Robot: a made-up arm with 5 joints.
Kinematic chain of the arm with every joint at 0, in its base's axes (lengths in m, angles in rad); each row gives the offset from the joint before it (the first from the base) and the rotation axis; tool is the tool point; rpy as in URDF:
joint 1: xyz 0.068 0 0.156 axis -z
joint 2: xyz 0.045 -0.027 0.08 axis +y
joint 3: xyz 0.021 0 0.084 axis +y
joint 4: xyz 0.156 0 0.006 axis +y
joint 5: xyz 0.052 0.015 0 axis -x
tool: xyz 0 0 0 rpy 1.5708 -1.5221 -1.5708
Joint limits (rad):
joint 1: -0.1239..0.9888
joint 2: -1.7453..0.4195
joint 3: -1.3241..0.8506
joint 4: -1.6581..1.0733
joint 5: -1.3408..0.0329
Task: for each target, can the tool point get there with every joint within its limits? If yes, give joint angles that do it. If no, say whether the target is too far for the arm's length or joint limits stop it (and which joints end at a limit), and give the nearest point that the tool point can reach.
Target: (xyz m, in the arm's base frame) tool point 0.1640 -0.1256 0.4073
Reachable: yes | joints 0.8423 -0.7596 0.5108 -1.2164 -0.3759
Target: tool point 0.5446 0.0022 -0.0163
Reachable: no: too far | nearest point 0.3254 0.0012 0.1695 | short by 0.287 m
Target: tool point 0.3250 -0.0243 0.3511
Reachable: yes | joints 0.0479 -0.1544 0.1103 -0.2695 -0.6491
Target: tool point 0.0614 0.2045 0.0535
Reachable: no: joint limits stop it (at a limit: joint 1, joint 2, joint 3, joint 4) | nearest point -0.0501 0.1576 0.1954 | short by 0.186 m
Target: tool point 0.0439 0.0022 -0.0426
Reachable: no: joint limits stop it (at a limit: joint 1, joint 2, joint 3) | nearest point 0.1224 -0.1045 0.1169 | short by 0.207 m
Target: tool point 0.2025 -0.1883 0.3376
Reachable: yes | joints 0.8989 -0.2570 0.4571 -1.0816 -1.1882
